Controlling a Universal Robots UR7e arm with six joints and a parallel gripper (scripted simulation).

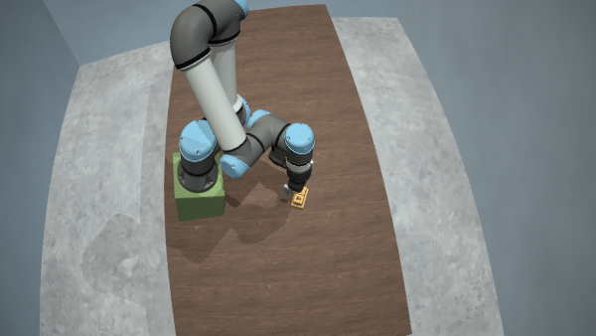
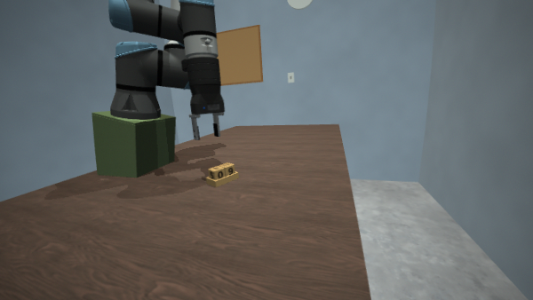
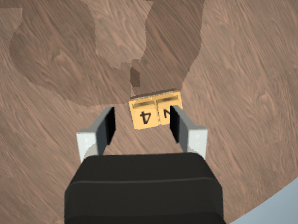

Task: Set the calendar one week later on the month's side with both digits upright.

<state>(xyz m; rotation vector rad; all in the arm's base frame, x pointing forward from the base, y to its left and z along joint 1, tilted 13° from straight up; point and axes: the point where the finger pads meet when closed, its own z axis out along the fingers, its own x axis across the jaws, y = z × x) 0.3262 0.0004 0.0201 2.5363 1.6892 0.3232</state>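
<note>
The wooden cube is 2 cm ahead of my hand, 1 cm to the right of it and 11 cm below it. Also, from my hand: wooden calendar tray (3 cm ahead, 1 cm to the left, 13 cm below).
</note>
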